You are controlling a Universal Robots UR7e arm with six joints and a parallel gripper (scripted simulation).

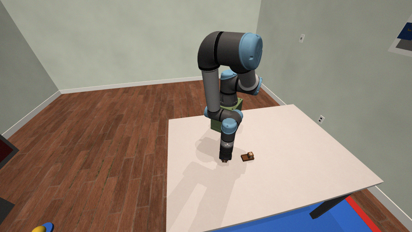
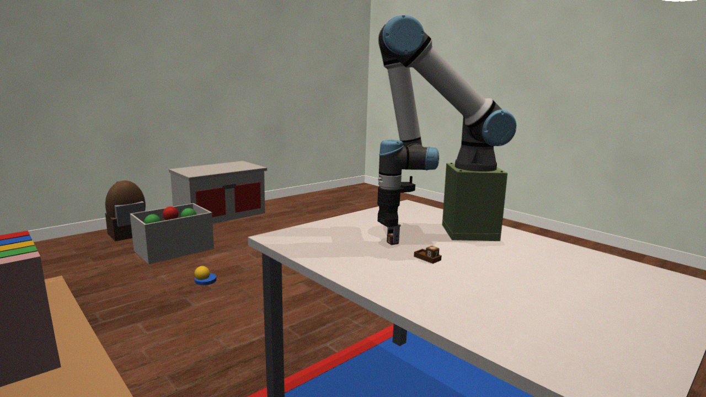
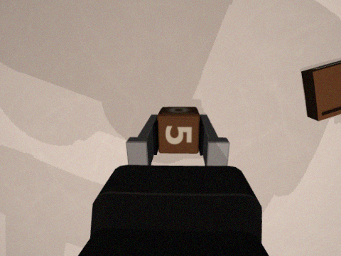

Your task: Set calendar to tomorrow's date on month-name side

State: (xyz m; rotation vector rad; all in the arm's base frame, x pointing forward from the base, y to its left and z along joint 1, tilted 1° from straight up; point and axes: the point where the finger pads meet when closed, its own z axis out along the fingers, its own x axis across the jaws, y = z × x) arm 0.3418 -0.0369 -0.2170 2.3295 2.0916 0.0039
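The brown cube lies 1 cm below my hand.
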